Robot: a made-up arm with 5 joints. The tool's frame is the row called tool. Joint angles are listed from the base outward.
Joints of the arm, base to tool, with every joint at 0 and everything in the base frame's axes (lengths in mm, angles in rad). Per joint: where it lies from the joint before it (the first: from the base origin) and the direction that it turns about. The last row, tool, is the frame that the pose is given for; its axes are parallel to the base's.
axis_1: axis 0 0 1 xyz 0 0 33.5
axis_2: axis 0 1 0 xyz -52.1 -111.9 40.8
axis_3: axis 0 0 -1 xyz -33.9 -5.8 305.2
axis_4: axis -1 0 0 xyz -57 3.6 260.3
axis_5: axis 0 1 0 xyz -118.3 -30.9 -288.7
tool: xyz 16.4 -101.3 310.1
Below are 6 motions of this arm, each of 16 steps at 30 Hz.
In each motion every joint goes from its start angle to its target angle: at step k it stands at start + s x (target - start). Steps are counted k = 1, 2, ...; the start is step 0. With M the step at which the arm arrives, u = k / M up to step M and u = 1 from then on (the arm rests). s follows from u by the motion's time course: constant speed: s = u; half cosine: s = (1 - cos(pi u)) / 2; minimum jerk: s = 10 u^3 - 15 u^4 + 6 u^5.
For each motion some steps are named. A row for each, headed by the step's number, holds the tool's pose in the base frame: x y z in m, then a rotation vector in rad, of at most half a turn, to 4 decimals.
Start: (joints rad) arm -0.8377 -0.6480 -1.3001 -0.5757 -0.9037
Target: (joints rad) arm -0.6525 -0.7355 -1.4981 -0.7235 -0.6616
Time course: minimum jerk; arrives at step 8
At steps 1, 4, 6, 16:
1: -0.6419 -0.0771 0.3621 0.2247 -1.0497 0.4912
4: -0.6063 -0.1289 0.3920 0.2762 -0.8672 0.6575
6: -0.5724 -0.1607 0.4137 0.2954 -0.7110 0.7944
16: -0.5632 -0.1674 0.4188 0.2970 -0.6695 0.8301

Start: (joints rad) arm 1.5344 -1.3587 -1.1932 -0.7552 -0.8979
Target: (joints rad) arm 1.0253 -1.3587 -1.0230 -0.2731 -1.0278
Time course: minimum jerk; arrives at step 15
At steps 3, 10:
3: 0.4779 -0.5221 0.0127 -1.6956 1.0375 -2.3787
10: 0.2686 -0.6743 -0.0075 1.3850 -1.7887 1.9756

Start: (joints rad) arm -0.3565 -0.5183 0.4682 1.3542 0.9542
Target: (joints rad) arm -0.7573 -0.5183 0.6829 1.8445 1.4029
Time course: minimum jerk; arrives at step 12
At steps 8, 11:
8: -0.5754 0.0102 0.6886 -0.3245 1.4556 -2.2603
11: -0.5965 0.0671 0.7056 -0.2001 1.6153 -2.4396

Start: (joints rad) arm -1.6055 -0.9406 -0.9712 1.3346 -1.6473
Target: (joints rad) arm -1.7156 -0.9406 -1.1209 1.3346 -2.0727
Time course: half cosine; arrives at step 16
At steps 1, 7, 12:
1: -0.6759 0.6082 0.4052 -2.1133 -0.6338 1.1444
7: -0.6739 0.5818 0.4627 -1.9921 -0.6803 1.3677
12: -0.6570 0.5474 0.5336 -1.8229 -0.7353 1.6069

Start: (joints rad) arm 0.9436 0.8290 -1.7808 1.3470 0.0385
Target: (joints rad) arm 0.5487 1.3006 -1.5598 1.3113 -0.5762
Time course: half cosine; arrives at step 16
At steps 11, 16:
11: 0.7221 0.0254 0.3211 0.4601 -0.3975 2.1926
16: 0.7582 -0.0624 0.2466 0.5899 -0.3463 2.0531

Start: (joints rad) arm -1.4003 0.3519 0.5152 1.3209 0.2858
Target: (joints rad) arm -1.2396 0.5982 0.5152 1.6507 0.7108
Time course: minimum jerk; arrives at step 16
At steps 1, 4, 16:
1: -0.0880 -0.1020 0.7638 -0.5278 1.7289 -1.4524
4: -0.0876 -0.1313 0.7560 -0.5308 1.7989 -1.4203
16: -0.0657 -0.3646 0.6684 -0.6998 2.3732 -1.1390

